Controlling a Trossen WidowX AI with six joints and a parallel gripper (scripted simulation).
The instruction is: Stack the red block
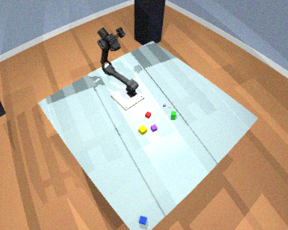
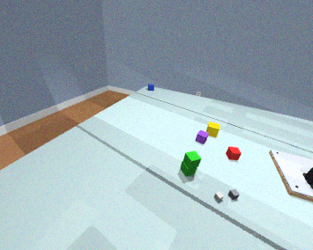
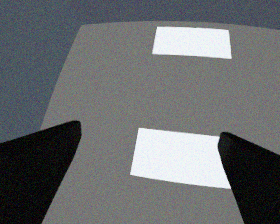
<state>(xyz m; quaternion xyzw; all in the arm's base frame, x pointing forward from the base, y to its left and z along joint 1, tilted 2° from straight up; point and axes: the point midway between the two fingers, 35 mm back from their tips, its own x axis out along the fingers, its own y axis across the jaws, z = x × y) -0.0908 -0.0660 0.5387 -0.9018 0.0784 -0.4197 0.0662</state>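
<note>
Right now my gripper tip is 570 mm above the red block, 300 mm short of it and 50 mm to the right of it. From my gripper tip the other things lie so: purple block 570 mm below, 410 mm ahead; then yellow block 560 mm below, 380 mm ahead, 70 mm to the right; then grey cube 580 mm below, 310 mm ahead, 220 mm to the left.
</note>
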